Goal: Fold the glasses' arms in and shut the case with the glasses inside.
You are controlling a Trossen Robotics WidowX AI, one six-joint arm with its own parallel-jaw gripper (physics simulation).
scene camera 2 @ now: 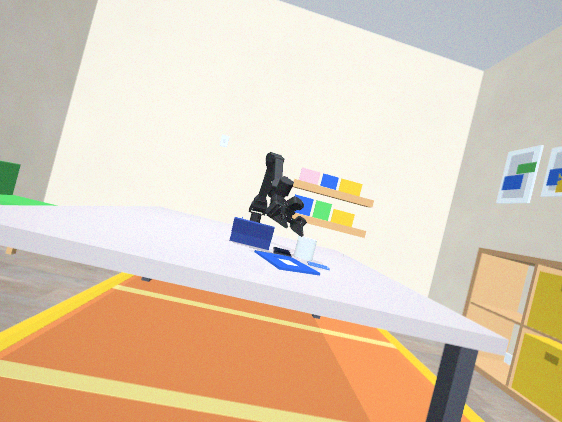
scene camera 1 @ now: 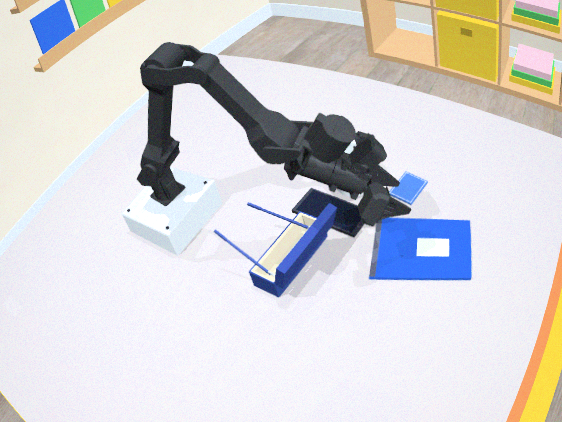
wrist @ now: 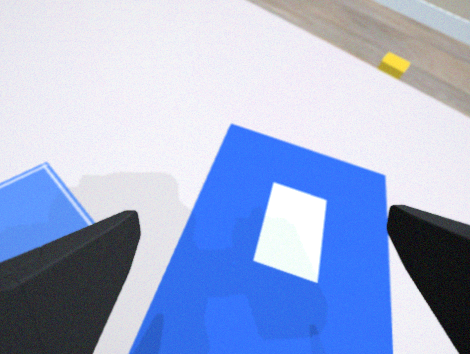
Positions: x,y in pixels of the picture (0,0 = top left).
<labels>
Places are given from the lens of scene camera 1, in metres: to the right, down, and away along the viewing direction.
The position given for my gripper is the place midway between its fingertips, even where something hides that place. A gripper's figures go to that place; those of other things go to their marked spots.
my gripper (scene camera 1: pixel 404 197): 0.23, -0.02, 0.92
blue book with white label (scene camera 1: pixel 404 248): 0.24, 0.07, 0.96
blue card (scene camera 1: pixel 410 187): 0.28, -0.05, 1.07
The marked spots on the blue card and the blue book with white label are 0.17 m apart.
</labels>
